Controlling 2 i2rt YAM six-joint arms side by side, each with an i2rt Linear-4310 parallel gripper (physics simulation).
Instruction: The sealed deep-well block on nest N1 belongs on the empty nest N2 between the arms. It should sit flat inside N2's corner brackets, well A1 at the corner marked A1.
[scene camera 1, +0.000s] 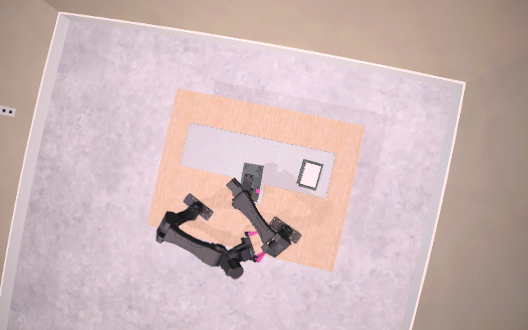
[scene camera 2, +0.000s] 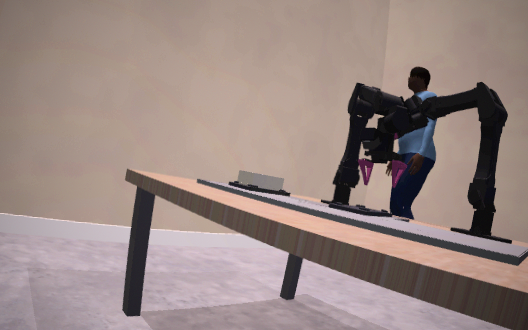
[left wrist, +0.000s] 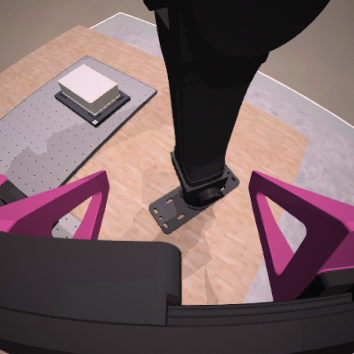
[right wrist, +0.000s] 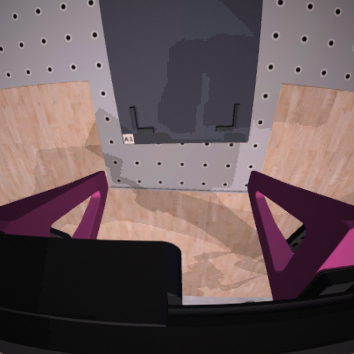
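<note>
The sealed white block sits on the dark nest N1, at the right of scene camera 1. The dark nest N2 holds no block; two of its corner brackets show in the right wrist view, with the A1 label at its lower left corner. My right gripper is open and empty, above the board's edge by N2. My left gripper is open and empty, well away from both nests. Scene camera 2 mostly hides it.
Both nests stand on a grey perforated board on the wooden table. The right arm's base plate shows between the left fingers in the left wrist view. The left gripper is close to the right arm in scene camera 1. A person stands behind the arms.
</note>
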